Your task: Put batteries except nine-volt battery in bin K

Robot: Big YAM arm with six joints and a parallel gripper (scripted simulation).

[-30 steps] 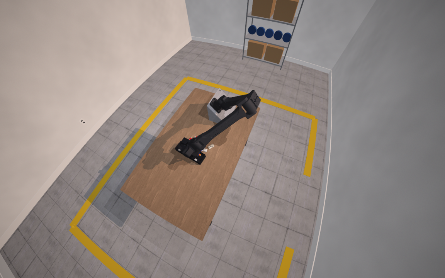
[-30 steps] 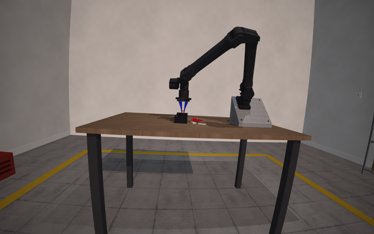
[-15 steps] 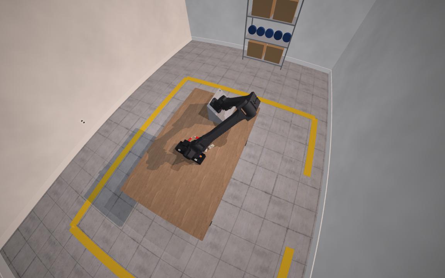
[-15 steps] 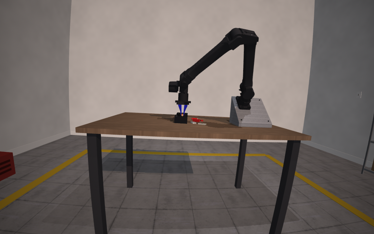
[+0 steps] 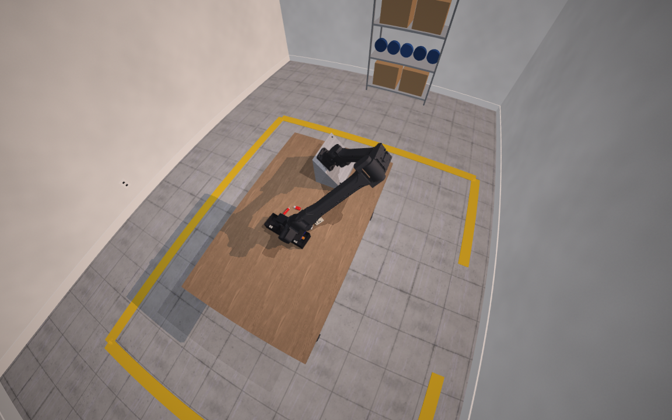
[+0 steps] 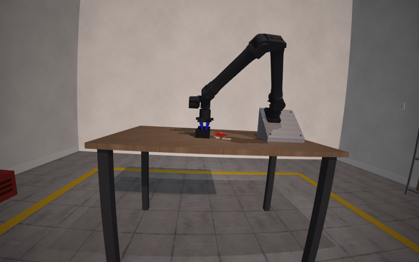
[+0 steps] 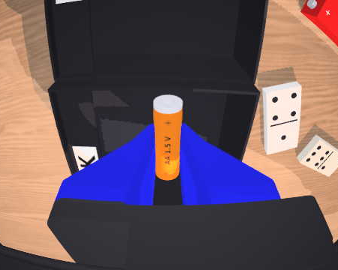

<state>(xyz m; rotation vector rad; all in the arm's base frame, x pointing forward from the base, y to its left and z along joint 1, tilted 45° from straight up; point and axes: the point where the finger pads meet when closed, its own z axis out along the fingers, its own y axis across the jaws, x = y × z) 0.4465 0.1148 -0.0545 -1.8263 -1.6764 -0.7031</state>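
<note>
Right now my hand is right at the orange cylindrical battery. From my hand the other things lie so: black bin 80 mm to the right; then red nine-volt battery 100 mm behind, 70 mm to the right, 20 mm below; then red cylindrical battery 110 mm behind, 160 mm to the right, 20 mm below.
</note>
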